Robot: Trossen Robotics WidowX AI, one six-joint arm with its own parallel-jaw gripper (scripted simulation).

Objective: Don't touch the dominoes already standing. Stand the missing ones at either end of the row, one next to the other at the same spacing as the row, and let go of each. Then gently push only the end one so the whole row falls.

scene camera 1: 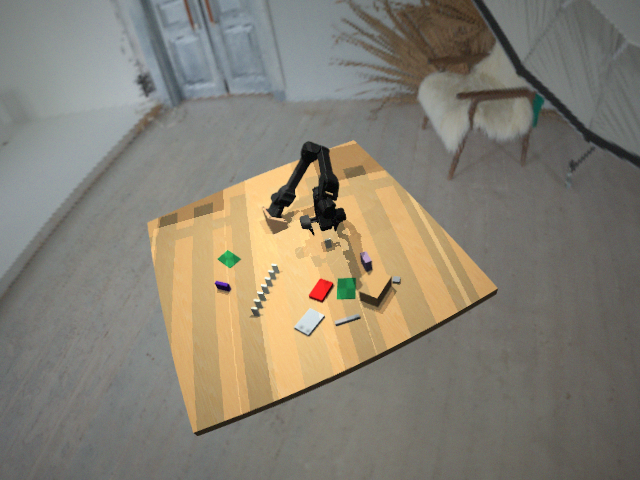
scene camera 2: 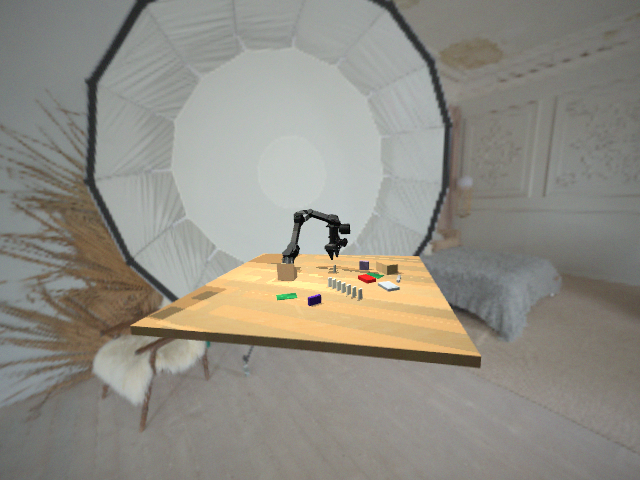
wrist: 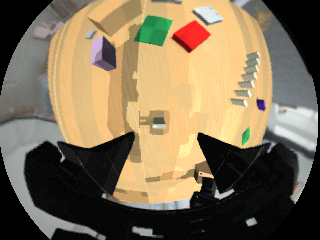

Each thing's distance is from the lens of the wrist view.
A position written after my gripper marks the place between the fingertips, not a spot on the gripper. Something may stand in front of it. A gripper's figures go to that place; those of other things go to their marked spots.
my gripper (wrist: pixel 166 135): 0.10 m
lilac block (wrist: pixel 103 53): 0.19 m
